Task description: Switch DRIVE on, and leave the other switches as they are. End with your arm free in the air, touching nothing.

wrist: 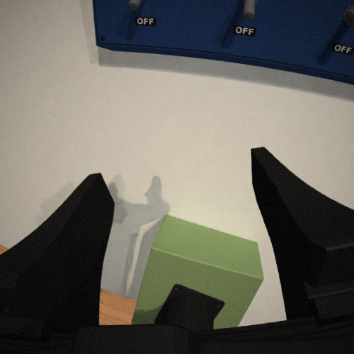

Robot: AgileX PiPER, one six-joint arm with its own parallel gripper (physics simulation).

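A blue switch panel (190,30) is mounted on the wall at the top of the wrist view; its lower edge shows. Three grey toggle levers show at the top edge: a left one (134,4), a middle one (249,10) and a right one (350,16). Each has an OFF label below it and the levers point down toward these labels. The name labels do not show, so I cannot tell which switch is DRIVE. My gripper (176,177) is open, with its two black fingers wide apart below the panel and nothing between the tips.
A green block (200,270) with a black square part (190,305) on its face stands below, seen between the fingers. The pale wall (175,110) carries the arm's shadow at centre left. A strip of wooden surface (116,306) shows at the bottom left.
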